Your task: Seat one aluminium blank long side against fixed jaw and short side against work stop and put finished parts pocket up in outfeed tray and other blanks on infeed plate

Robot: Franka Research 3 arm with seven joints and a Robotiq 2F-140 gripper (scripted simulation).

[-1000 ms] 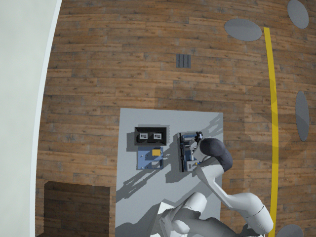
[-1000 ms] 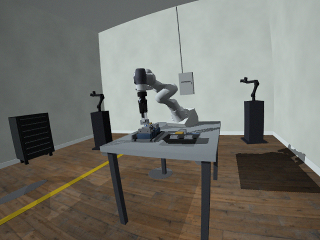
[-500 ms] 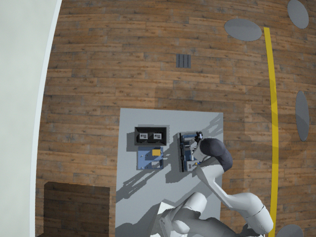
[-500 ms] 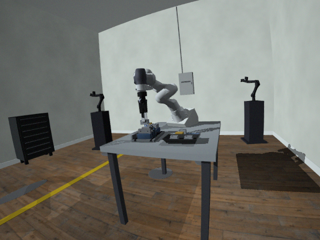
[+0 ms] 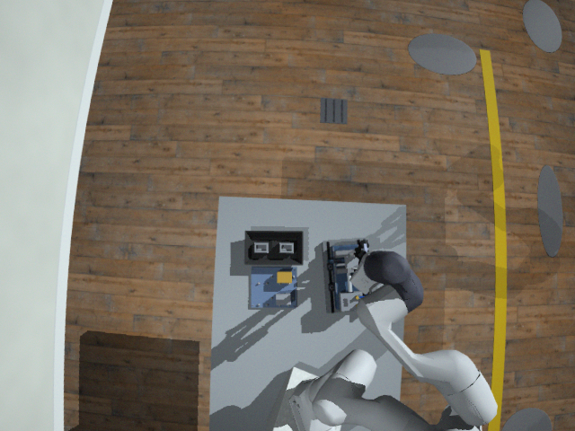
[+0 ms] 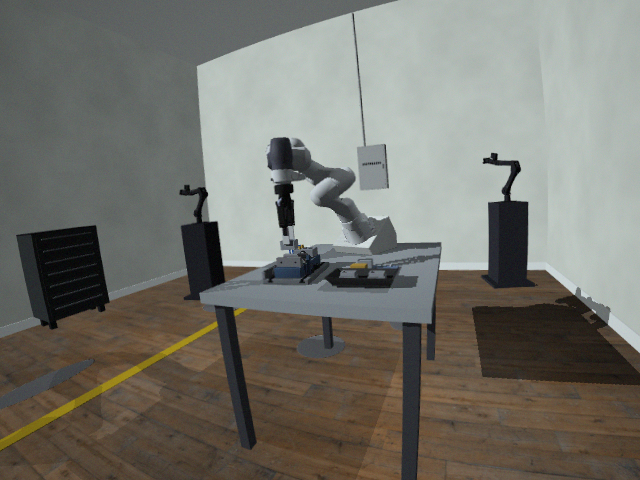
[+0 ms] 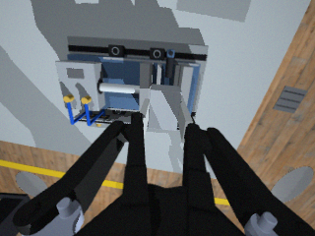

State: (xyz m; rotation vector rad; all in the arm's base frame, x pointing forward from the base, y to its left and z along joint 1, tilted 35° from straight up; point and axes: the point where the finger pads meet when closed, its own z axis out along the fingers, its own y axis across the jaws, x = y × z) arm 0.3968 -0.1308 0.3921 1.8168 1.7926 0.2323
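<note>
Right now the vise is 14 cm below my hand, 6 cm behind it and 1 cm to the left of it. Round my hand: brass blank (27 cm to the left, 15 cm below, 2 cm behind).
</note>
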